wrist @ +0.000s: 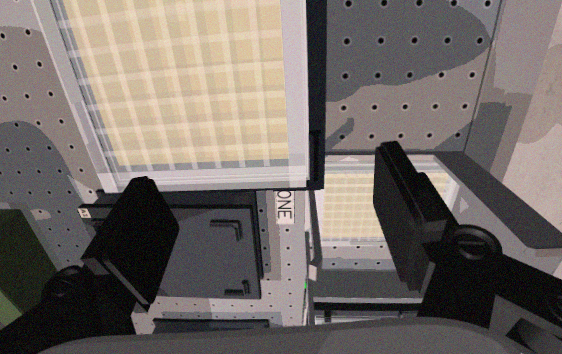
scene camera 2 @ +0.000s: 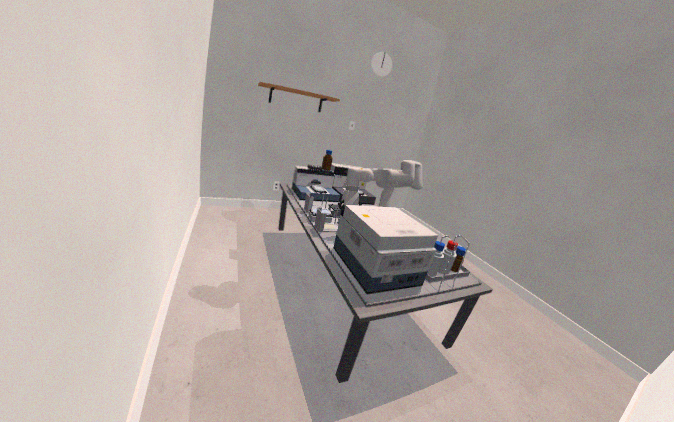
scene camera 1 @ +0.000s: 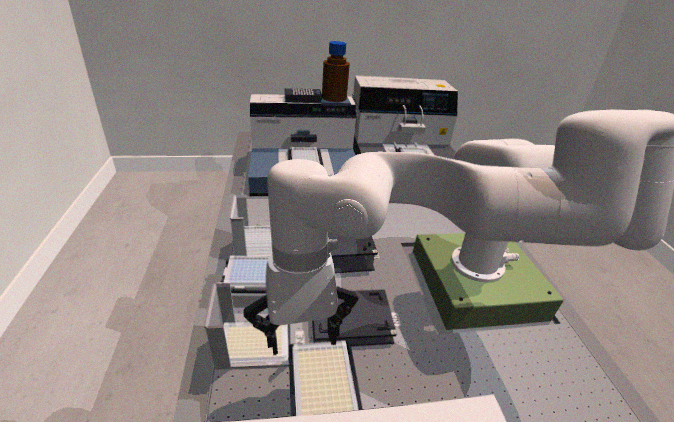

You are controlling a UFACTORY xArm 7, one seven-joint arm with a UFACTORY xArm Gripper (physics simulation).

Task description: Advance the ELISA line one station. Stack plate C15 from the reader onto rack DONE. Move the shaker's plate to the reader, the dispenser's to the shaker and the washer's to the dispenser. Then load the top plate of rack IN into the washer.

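Places are measured from the arm's base along level axes (x ahead, y left, z up), in metres.
Pixels of known places: gripper, fingertip midpoint: (wrist: 266, 188) (scene camera 1: 303, 343); arm's base, origin of the base link: (scene camera 1: 477, 264).
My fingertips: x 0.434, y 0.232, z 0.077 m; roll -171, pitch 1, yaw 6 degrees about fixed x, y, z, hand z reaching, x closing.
Observation:
Ahead of a thing's pixels: the offset from my fingertips to its top centre. "pt": to the spot under its first point.
My gripper (scene camera 1: 304, 346) (wrist: 266, 188) is open and empty, pointing down. In scene camera 1 it hangs near the rear end of a yellow plate @[0.065 m left, 0.025 m back, 0.005 m up] (scene camera 1: 325, 380) (wrist: 200, 90), which lies on a dark carrier in front of the white reader @[0.348 m left, 0.021 m back, 0.141 m up] (scene camera 1: 440, 411) (scene camera 2: 390, 222). Another yellow plate @[0.093 m right, 0.087 m ahead, 0.107 m down] (scene camera 1: 256, 342) (wrist: 350, 207) lies in the rack (scene camera 1: 218, 345) beside the partly hidden DONE label @[pt 0.098 m right, 0.001 m back, 0.127 m down] (wrist: 285, 206). A blue plate @[0.239 m right, 0.084 m ahead, 0.060 m down] (scene camera 1: 247, 270) sits behind that rack. A pale plate @[0.395 m right, 0.072 m ahead, 0.094 m down] (scene camera 1: 257, 241) stands farther back between upright guides. The arm hides parts of the line. Plate C15's name is not readable.
A dark low platform @[0.135 m right, 0.123 m back, 0.091 m down] (scene camera 1: 360, 316) (wrist: 210, 265) lies beside the gripper, with another dark unit @[pt 0.319 m right, 0.156 m back, 0.125 m down] (scene camera 1: 355, 260) behind. Two white instruments @[pt 0.833 m right, 0.055 m back, 0.016 m up] (scene camera 1: 302, 127) @[pt 0.853 m right, 0.411 m back, 0.038 m up] (scene camera 1: 402, 120) stand at the back, a brown bottle @[pt 0.852 m right, 0.163 m back, 0.182 m up] (scene camera 1: 336, 77) on the left one. The green arm base (scene camera 1: 500, 295) is right. Bottles @[0.476 m left, 0.409 m back, 0.118 m up] (scene camera 2: 451, 255) stand beside the reader.

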